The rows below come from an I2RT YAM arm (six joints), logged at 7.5 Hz.
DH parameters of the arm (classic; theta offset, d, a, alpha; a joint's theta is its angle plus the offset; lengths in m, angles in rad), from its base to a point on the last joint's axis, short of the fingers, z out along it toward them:
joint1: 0 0.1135 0.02 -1.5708
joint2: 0 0 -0.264 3.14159
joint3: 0.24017 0 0.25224 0
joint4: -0.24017 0 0.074 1.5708
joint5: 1.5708 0 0 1.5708
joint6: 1.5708 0.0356 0 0
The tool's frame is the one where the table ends.
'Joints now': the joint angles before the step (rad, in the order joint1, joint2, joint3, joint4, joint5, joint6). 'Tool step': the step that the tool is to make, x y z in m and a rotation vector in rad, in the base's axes. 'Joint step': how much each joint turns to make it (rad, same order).
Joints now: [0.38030 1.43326 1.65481 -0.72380 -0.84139 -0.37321]
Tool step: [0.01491 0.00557 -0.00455 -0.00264 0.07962 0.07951]
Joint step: [-0.00755 0.08843 0.09049 -0.10525 -0.08814 -0.03628]
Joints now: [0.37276 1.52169 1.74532 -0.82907 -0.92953 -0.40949]
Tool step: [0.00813 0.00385 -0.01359 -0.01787 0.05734 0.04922]
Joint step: [-0.00078 0.04567 0.01355 -0.06574 -0.04224 -0.04660]
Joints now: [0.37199 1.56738 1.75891 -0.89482 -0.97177 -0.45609]
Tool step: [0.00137 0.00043 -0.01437 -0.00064 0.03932 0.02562]
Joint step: [-0.00212 0.00056 -0.04912 0.00030 -0.02980 -0.01498]
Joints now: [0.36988 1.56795 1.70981 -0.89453 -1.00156 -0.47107]
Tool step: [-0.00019 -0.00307 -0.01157 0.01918 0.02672 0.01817]
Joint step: [-0.01106 -0.01402 -0.06112 0.02843 -0.04009 -0.00063]
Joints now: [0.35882 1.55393 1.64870 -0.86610 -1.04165 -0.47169]
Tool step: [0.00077 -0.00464 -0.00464 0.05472 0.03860 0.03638]
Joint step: [-0.01891 -0.00550 -0.03172 0.02317 -0.08471 0.01639]
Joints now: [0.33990 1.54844 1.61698 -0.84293 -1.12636 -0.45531]
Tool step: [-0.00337 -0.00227 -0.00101 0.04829 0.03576 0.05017]
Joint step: [-0.00684 -0.00684 -0.01428 -0.00924 -0.08089 0.00124]
